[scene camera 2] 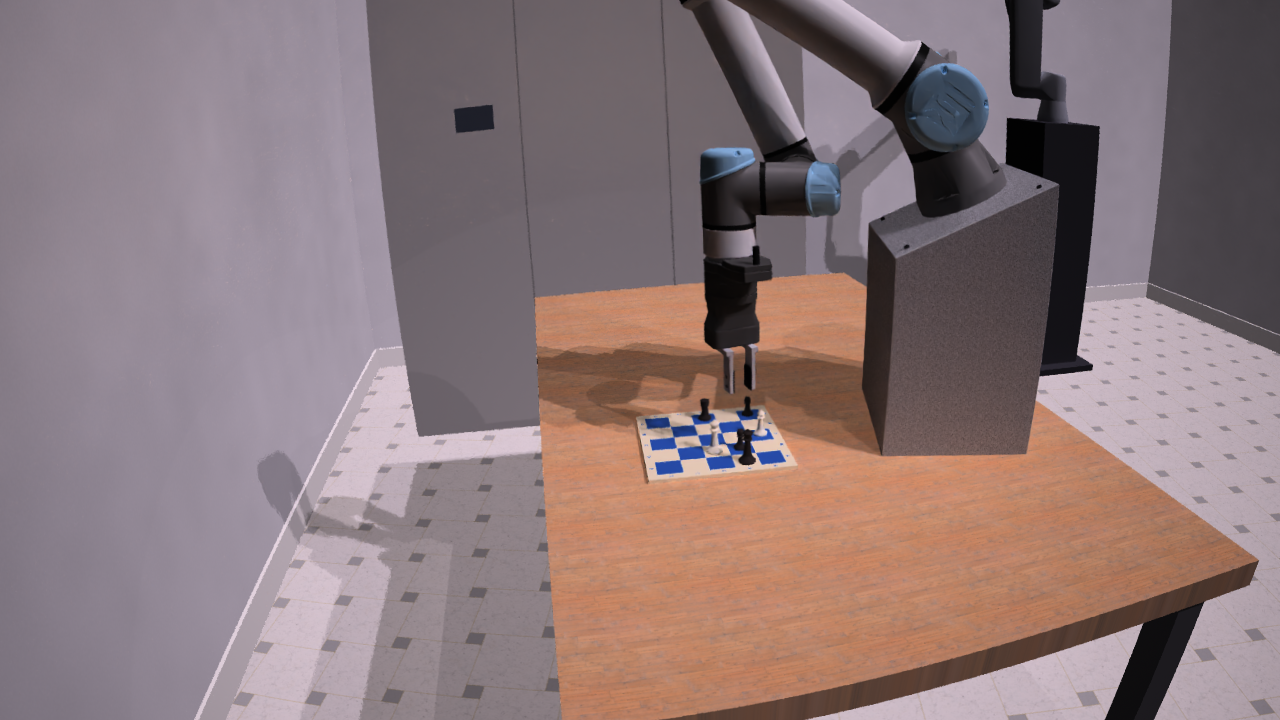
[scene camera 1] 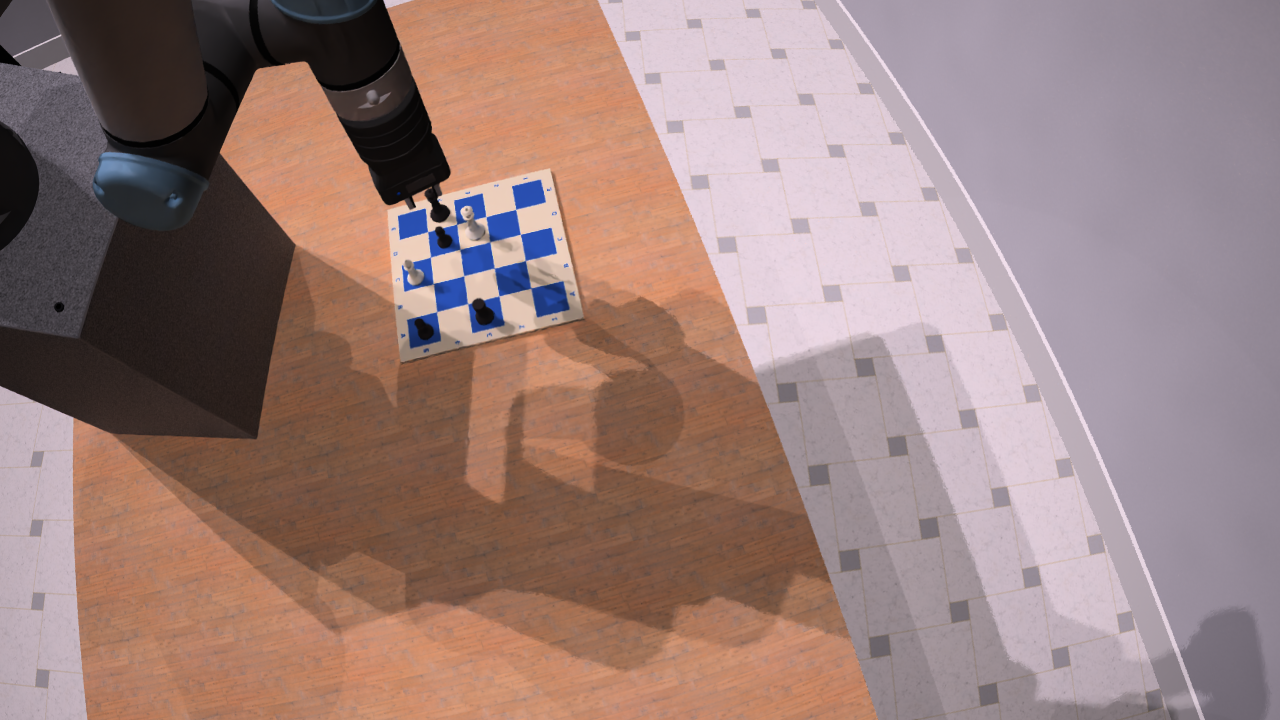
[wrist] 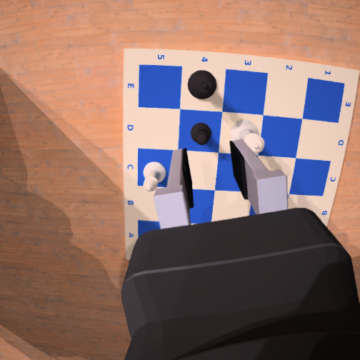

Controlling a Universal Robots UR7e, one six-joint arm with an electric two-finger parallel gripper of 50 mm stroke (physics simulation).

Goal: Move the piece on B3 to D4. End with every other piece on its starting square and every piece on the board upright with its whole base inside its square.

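Where they show: gripper, fingertip midpoint: (scene camera 2: 739,389) (scene camera 1: 423,195); arm's base at its link origin: (scene camera 2: 963,196).
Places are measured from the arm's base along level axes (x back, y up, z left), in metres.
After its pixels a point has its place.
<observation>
A small black piece (scene camera 1: 443,238) @[x -0.383, y -0.352, z 0.047 m] (scene camera 2: 740,439) @[x -0.382, y -0.349, z 0.054 m] (wrist: 201,133) stands upright on D4 of the blue and cream board (scene camera 1: 571,279) @[x -0.523, y -0.365, z -0.045 m] (scene camera 2: 648,458) @[x -0.522, y -0.366, z 0.056 m] (wrist: 131,105), its base inside the square. B3 shows no piece in scene camera 1. My gripper (scene camera 1: 423,198) @[x -0.383, y -0.268, z 0.052 m] (scene camera 2: 739,390) @[x -0.383, y -0.268, z 0.052 m] (wrist: 210,161) is part-way open and empty, high above the board. In the wrist view its fingers straddle the line of sight to C4, just below the D4 piece; they hide parts of rows B and C.
A taller black piece (scene camera 1: 438,212) @[x -0.381, y -0.353, z 0.088 m] (scene camera 2: 746,449) @[x -0.383, y -0.344, z 0.098 m] (wrist: 202,84) stands on E4, a white piece (scene camera 1: 473,225) @[x -0.424, y -0.344, z 0.048 m] (scene camera 2: 714,440) @[x -0.423, y -0.345, z 0.058 m] (wrist: 245,130) on D3, a white piece (scene camera 1: 412,272) @[x -0.342, y -0.346, z 0.006 m] (scene camera 2: 760,423) @[x -0.342, y -0.345, z 0.015 m] (wrist: 154,172) on C5. Black pieces stand on A3 (scene camera 1: 483,311) @[x -0.420, y -0.342, z -0.070 m] and A5 (scene camera 1: 424,329) @[x -0.347, y -0.352, z -0.069 m].
</observation>
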